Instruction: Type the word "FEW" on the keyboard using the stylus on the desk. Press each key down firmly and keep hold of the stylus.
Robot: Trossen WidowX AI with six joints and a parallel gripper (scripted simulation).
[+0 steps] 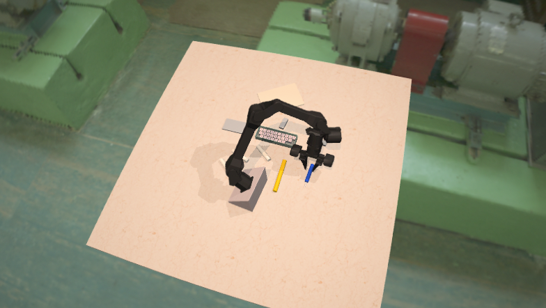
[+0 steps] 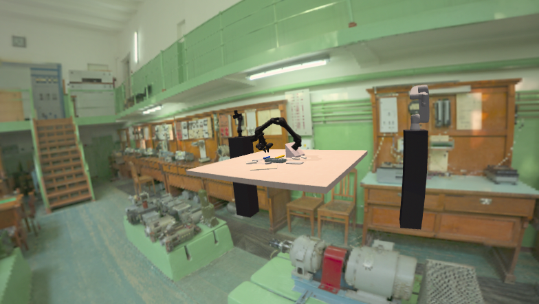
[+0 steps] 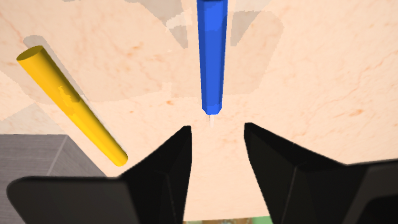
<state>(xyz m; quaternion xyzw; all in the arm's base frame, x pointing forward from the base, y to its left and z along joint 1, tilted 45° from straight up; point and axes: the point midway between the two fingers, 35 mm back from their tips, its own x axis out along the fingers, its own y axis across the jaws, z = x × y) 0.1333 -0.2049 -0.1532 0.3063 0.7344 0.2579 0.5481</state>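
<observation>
My gripper tip is 2 cm past the blue stylus and 5 cm above it. The rest, counted from my gripper tip: yellow rod 2 cm behind, 13 cm to the left, 5 cm below; then grey block 18 cm ahead, 3 cm to the right, 5 cm below; then grey plate 21 cm ahead, 39 cm to the left, 5 cm below.
</observation>
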